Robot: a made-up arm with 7 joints.
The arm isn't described. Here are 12 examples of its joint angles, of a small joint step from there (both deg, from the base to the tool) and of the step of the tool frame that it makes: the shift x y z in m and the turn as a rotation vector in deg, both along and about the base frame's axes.
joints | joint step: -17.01 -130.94 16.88 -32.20 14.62 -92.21 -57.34 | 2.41 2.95 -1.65 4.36 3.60 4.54 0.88
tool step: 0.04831 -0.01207 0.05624 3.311 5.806 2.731
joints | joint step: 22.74 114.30 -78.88 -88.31 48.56 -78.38 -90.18 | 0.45 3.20 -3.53 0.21 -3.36 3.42 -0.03
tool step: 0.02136 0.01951 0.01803 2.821 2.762 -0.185
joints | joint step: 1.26 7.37 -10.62 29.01 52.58 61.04 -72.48 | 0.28 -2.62 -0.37 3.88 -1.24 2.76 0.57
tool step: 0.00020 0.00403 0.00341 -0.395 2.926 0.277
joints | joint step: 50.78 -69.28 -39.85 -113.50 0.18 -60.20 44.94 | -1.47 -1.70 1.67 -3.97 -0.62 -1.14 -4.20
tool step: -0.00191 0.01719 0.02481 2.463 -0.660 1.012
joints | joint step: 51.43 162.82 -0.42 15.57 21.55 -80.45 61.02 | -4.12 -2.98 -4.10 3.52 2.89 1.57 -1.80
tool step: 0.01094 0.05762 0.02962 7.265 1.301 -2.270
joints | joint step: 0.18 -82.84 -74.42 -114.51 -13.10 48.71 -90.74 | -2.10 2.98 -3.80 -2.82 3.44 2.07 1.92
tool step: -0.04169 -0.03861 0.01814 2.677 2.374 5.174
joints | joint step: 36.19 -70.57 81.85 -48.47 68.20 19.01 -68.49 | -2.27 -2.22 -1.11 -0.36 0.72 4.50 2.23
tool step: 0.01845 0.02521 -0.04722 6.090 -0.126 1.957
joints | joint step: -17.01 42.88 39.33 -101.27 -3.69 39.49 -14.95 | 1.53 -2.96 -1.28 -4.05 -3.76 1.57 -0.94
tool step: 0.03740 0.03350 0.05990 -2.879 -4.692 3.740
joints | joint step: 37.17 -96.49 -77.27 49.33 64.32 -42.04 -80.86 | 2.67 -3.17 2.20 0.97 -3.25 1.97 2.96
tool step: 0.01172 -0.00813 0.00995 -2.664 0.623 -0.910
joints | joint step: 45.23 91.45 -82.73 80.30 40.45 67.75 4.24 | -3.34 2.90 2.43 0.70 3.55 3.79 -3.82
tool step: 0.02572 -0.00604 -0.03159 7.951 -1.195 0.490
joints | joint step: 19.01 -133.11 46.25 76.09 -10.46 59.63 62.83 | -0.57 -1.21 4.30 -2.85 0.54 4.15 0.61
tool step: 0.01962 -0.03769 0.03154 2.734 -1.957 -2.659
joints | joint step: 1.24 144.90 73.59 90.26 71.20 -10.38 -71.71 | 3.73 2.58 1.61 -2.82 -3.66 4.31 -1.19
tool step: 0.01744 0.02703 -0.00441 -2.919 2.630 1.046
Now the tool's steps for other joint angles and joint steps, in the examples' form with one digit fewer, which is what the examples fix.
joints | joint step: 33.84 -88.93 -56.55 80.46 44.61 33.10 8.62 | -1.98 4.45 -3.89 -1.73 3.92 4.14 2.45
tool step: -0.0423 0.0150 0.0450 -8.15 2.79 -4.67
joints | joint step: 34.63 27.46 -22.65 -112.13 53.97 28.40 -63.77 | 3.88 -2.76 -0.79 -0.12 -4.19 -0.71 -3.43
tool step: 0.0048 0.0573 -0.0130 -4.23 -1.16 6.28
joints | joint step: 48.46 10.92 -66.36 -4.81 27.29 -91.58 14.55 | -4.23 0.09 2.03 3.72 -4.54 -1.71 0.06
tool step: 0.0187 0.0596 0.0651 4.44 5.32 -4.86
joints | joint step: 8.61 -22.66 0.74 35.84 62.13 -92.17 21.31 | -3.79 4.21 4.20 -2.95 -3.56 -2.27 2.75
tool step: -0.0021 -0.0095 0.0373 7.04 -2.53 -0.21
